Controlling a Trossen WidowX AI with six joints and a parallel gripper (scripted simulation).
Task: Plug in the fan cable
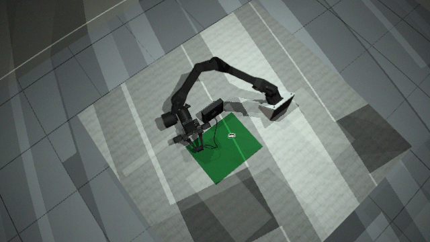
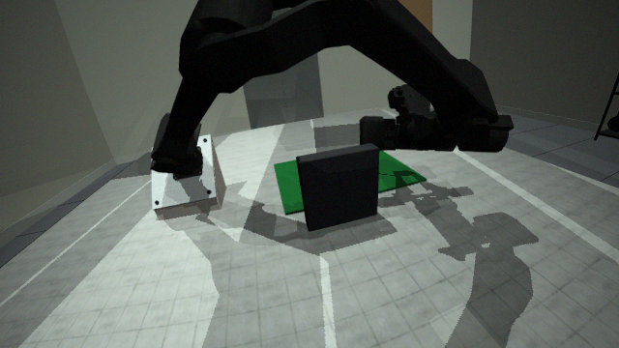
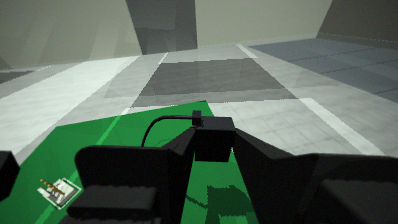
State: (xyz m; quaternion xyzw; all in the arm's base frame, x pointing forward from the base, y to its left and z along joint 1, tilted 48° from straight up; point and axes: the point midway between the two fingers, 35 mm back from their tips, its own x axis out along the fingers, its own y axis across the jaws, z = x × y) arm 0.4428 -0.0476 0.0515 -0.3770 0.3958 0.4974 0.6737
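The green board lies 110 mm behind my gripper tip, 40 mm to the left of it and 100 mm below it. From my gripper tip the other things lie so: black fan (170 mm behind, 120 mm to the right, 20 mm below); then white four-pin fan header (180 mm behind, 20 mm to the left, 80 mm below); then black plug (10 mm below).
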